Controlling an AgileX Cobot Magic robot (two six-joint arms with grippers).
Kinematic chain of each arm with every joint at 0, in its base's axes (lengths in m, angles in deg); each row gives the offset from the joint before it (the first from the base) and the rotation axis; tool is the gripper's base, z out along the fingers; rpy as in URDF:
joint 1: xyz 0 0 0.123 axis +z
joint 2: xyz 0 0 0 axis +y
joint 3: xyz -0.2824 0 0.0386 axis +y
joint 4: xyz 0.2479 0 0.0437 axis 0.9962 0 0.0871
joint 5: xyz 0 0 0 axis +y
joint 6: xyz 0.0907 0 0.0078 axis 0.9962 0 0.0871
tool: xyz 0 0 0 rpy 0 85 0
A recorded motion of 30 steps. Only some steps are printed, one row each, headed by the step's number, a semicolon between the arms.
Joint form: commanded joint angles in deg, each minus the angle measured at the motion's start. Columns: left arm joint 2, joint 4, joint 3, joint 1, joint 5, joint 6; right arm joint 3, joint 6, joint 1, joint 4, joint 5, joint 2.
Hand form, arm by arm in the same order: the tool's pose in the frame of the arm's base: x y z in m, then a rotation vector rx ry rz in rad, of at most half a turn. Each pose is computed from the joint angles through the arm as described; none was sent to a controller.
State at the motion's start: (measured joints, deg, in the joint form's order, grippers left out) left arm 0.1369 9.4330 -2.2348 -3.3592 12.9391 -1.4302; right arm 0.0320 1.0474 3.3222 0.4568 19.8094 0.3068
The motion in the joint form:
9: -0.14 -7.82 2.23 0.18 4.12 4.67; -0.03 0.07 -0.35 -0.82 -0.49 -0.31
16: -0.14 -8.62 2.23 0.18 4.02 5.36; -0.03 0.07 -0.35 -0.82 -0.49 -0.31
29: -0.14 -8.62 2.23 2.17 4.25 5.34; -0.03 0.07 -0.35 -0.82 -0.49 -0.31
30: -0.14 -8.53 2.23 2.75 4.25 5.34; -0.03 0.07 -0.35 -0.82 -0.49 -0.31
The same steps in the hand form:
9: 0.0544 -0.0023 0.1862 0.1177 1.7772 0.0275; 0.0536 0.0026 0.1826 -0.0334 1.8206 0.0443
16: 0.0545 -0.0026 0.1863 0.1194 1.7754 0.0229; 0.0536 0.0026 0.1826 -0.0334 1.8206 0.0443
29: 0.0544 -0.0007 0.1860 0.0884 1.7814 0.0477; 0.0536 0.0026 0.1826 -0.0334 1.8206 0.0443
30: 0.0544 -0.0002 0.1860 0.0804 1.7819 0.0564; 0.0536 0.0026 0.1826 -0.0334 1.8206 0.0443

